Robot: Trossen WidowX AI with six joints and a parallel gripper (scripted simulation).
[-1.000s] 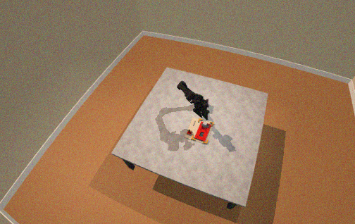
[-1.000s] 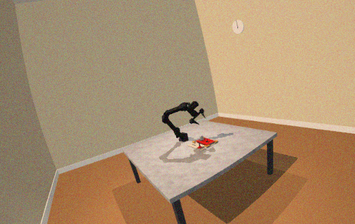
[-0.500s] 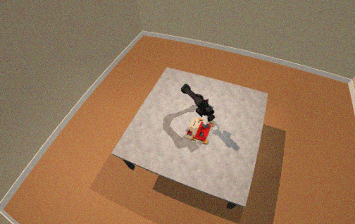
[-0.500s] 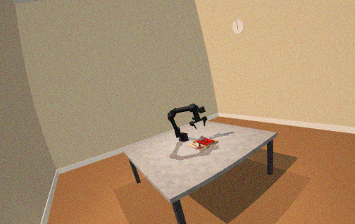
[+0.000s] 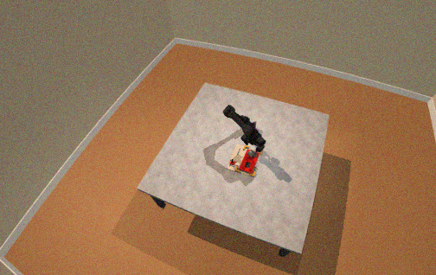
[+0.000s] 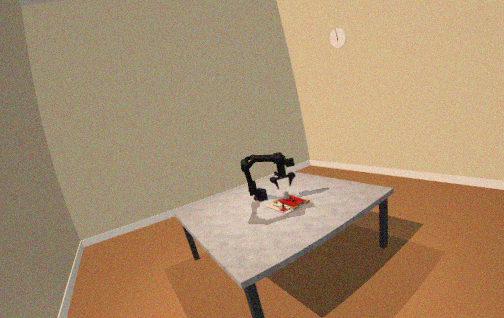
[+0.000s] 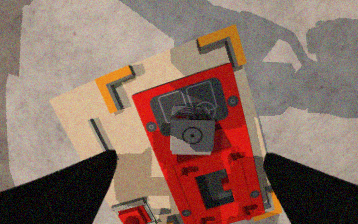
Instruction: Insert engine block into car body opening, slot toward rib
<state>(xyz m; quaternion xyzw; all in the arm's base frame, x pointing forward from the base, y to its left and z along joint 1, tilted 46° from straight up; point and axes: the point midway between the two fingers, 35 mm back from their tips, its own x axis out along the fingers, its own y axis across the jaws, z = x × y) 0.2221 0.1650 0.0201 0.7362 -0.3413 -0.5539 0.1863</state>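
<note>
My gripper tip is 10 mm short of the grey engine block, 10 mm to the right of it and 60 mm above it. Round my gripper tip: tan base plate: 60 mm ahead, 20 mm to the right, 100 mm below.
</note>
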